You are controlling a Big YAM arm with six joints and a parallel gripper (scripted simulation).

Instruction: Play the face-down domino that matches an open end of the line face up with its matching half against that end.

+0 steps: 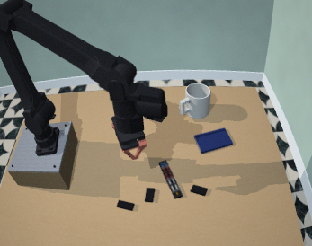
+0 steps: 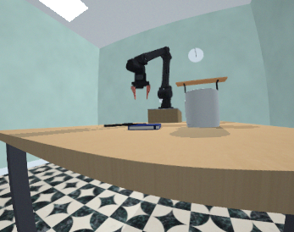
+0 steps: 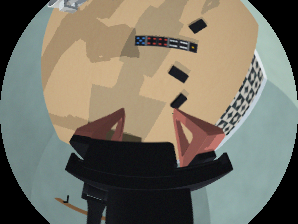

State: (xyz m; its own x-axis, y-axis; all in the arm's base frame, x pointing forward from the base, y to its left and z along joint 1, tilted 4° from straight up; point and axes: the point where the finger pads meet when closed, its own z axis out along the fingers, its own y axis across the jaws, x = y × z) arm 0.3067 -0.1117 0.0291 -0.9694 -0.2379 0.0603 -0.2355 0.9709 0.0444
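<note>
Now: the domino 50 mm behind my hand, 110 mm to the right of it and 150 mm below it. From my hand the other things lie so: white mug: 270 mm ahead, 290 mm to the left, 110 mm below.
</note>
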